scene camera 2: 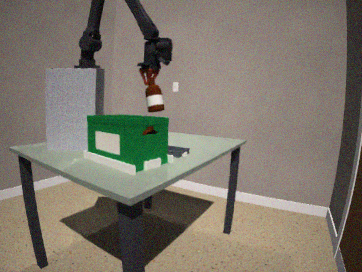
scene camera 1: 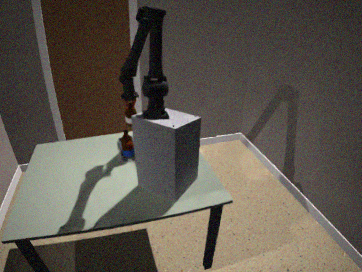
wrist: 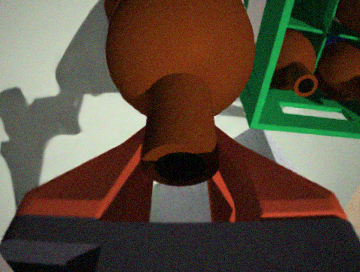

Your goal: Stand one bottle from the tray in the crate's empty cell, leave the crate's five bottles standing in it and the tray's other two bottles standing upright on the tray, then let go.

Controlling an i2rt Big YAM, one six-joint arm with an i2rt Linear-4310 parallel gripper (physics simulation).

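Places are measured from the arm's base along level axes (x left, y back, z up), in centimetres.
Where they show: gripper, fingertip midpoint: (scene camera 2: 148,85) (scene camera 1: 130,109) (wrist: 180,135); arm's base, origin of the base link: (scene camera 2: 87,68) (scene camera 1: 155,116).
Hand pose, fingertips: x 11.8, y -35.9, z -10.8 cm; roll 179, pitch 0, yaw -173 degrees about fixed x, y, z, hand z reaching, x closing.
Things, the pixels of their top centre, and the offset from my fingertips. "spot": a spot on its surface instead. Level surfaces: height alone.
- brown bottle, middle of its top: (wrist: 181,129) (scene camera 2: 154,77) (scene camera 1: 129,102) dx +0.4, dy -3.1, dz +3.9 cm
- green crate, middle of its top: (scene camera 2: 126,116) dx -17.6, dy -5.5, dz -13.5 cm
- blue-labelled bottle, middle of its top: (scene camera 1: 126,136) dx +4.1, dy +6.3, dz -15.0 cm
- dark tray, surface spot: (scene camera 2: 178,150) spot: dx +10.3, dy -10.9, dz -30.1 cm
- table, its level: dz -31.0 cm
My gripper (scene camera 1: 130,101) (scene camera 2: 149,79) (wrist: 180,135) is shut on the neck of a brown bottle (scene camera 1: 129,111) (scene camera 2: 154,92) (wrist: 180,50) with a white label. The bottle hangs neck up, slightly tilted, above the level of the green crate's rim. The green crate (scene camera 2: 127,137) (wrist: 310,123) stands on the table; in the wrist view it is at the upper right, with brown bottles (wrist: 295,55) (wrist: 345,70) in cells. The visible part of one left-hand cell shows no bottle. A blue-labelled bottle (scene camera 1: 127,142) stands upright on the tray, beneath the held one. The dark tray (scene camera 2: 178,150) is partly hidden behind the crate.
The grey pedestal (scene camera 1: 165,150) (scene camera 2: 71,107) carries the arm base and hides the crate in scene camera 1. White strips (scene camera 2: 110,163) lie along the crate's foot. The arm's shadow falls across the table (scene camera 1: 55,175) (scene camera 2: 210,142).
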